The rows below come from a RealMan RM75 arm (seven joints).
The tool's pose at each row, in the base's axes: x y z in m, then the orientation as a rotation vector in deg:
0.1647 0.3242 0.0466 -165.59 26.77 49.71
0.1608 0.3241 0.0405 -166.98 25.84 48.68
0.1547 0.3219 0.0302 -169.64 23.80 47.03
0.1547 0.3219 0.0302 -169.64 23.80 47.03
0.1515 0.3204 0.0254 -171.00 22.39 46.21
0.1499 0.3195 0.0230 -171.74 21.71 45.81
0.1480 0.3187 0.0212 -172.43 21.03 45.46
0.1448 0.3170 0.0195 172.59 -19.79 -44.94
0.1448 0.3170 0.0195 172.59 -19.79 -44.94
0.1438 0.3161 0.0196 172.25 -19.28 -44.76
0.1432 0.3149 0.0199 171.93 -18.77 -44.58
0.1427 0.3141 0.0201 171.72 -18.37 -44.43
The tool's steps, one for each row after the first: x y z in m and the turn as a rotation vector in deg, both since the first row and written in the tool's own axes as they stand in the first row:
0.0003 0.0013 0.0071 -0.93 1.00 -0.50
0.0017 0.0053 0.0185 -2.87 2.69 -1.54
0.0017 0.0053 0.0185 -2.87 2.69 -1.54
0.0022 0.0077 0.0240 -3.91 3.52 -2.30
0.0025 0.0090 0.0267 -4.50 3.95 -2.64
0.0022 0.0104 0.0290 -5.06 4.33 -2.98
0.0011 0.0130 0.0318 -6.19 4.80 -3.48
0.0011 0.0130 0.0318 -6.19 4.80 -3.48
0.0004 0.0142 0.0321 -6.67 4.91 -3.65
0.0001 0.0155 0.0320 -7.14 5.02 -3.82
-0.0002 0.0164 0.0319 -7.47 5.11 -3.98

